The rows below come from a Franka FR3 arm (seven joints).
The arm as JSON. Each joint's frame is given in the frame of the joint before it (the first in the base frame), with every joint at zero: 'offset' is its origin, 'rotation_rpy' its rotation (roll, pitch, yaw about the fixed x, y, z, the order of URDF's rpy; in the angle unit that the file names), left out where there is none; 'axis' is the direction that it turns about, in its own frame. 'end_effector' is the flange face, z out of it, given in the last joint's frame.
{
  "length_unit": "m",
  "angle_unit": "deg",
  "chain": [
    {
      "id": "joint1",
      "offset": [
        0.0,
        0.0,
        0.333
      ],
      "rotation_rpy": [
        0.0,
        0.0,
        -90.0
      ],
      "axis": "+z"
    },
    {
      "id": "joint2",
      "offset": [
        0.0,
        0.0,
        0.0
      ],
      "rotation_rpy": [
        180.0,
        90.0,
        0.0
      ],
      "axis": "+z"
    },
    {
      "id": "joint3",
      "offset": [
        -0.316,
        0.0,
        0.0
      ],
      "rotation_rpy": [
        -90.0,
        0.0,
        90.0
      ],
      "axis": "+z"
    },
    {
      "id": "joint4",
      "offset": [
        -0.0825,
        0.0,
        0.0
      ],
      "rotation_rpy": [
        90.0,
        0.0,
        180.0
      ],
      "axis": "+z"
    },
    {
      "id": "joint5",
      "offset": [
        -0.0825,
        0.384,
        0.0
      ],
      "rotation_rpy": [
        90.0,
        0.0,
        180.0
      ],
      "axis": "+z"
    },
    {
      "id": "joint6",
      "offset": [
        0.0,
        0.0,
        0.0
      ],
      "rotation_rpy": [
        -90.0,
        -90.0,
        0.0
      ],
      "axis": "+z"
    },
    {
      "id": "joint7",
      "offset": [
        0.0,
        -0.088,
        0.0
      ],
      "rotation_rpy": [
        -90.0,
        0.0,
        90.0
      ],
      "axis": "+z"
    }
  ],
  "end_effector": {
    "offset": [
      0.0,
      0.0,
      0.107
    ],
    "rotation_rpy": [
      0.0,
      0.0,
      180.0
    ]
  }
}
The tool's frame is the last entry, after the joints.
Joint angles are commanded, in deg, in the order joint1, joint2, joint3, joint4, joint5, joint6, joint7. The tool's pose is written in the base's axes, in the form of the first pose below.
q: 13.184, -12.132, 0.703, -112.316, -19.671, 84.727, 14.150
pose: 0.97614, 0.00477, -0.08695, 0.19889, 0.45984, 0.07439, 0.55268
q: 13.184, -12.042, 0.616, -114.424, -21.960, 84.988, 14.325
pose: 0.97024, 0.00752, -0.09759, 0.22149, 0.45807, 0.06887, 0.53727
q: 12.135, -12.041, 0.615, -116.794, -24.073, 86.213, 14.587
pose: 0.96520, 0.00416, -0.10383, 0.23997, 0.45776, 0.05682, 0.52139
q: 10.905, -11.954, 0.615, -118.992, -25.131, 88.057, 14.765
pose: 0.96287, 0.00102, -0.10750, 0.24765, 0.45807, 0.04600, 0.50584
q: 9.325, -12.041, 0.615, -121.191, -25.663, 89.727, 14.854
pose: 0.96148, -0.00510, -0.11345, 0.25033, 0.45661, 0.03304, 0.49116
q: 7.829, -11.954, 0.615, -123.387, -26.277, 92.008, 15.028
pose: 0.96067, -0.00930, -0.11545, 0.25237, 0.45597, 0.02142, 0.47562
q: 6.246, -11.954, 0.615, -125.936, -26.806, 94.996, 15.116
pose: 0.96086, -0.01148, -0.11461, 0.25194, 0.45442, 0.00992, 0.45853
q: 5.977, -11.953, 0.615, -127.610, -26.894, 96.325, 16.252
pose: 0.96050, -0.01716, -0.11569, 0.25251, 0.45129, 0.00829, 0.44675
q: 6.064, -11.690, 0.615, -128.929, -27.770, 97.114, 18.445
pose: 0.95780, -0.02774, -0.11557, 0.26169, 0.44888, 0.00799, 0.43586
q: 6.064, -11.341, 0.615, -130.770, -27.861, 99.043, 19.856
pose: 0.95780, -0.03107, -0.11489, 0.26164, 0.44614, 0.00912, 0.42064
